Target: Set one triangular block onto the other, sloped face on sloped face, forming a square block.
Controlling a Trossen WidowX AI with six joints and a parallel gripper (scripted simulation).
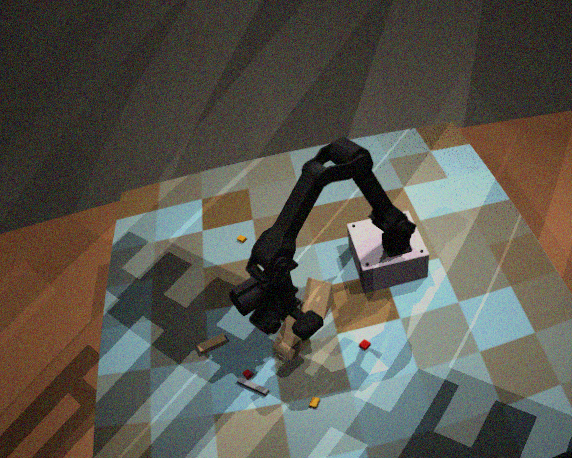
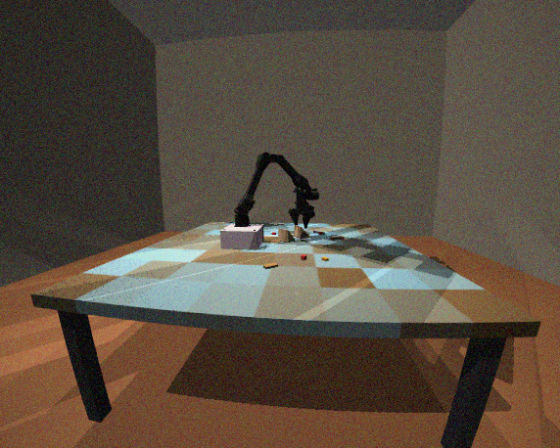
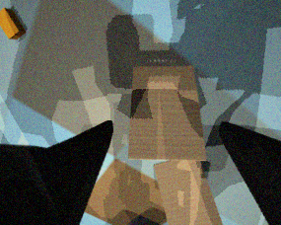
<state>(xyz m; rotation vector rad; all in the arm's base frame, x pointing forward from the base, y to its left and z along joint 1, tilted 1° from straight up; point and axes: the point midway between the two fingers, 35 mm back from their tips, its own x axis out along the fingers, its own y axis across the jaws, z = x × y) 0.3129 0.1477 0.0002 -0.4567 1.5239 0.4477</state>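
Right now the triangular block is 4 cm below my gripper tip, 1 cm to the right of it and 1 cm behind it. Round my gripper tip: tan plank: 20 cm ahead, 5 cm to the right, 5 cm below; grey bar: 12 cm ahead, 10 cm to the left, 5 cm below.
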